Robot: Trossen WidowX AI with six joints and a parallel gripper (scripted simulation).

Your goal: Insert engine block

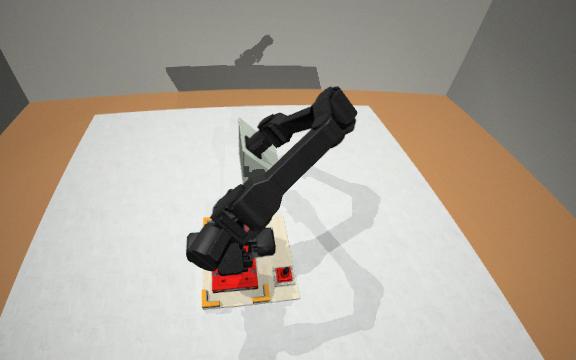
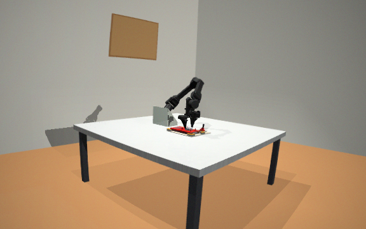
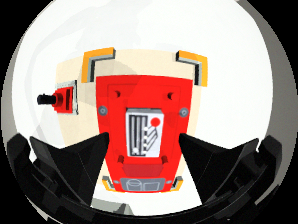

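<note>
My gripper tip is 2 cm above the grey engine block and 1 cm to the right of it.
</note>
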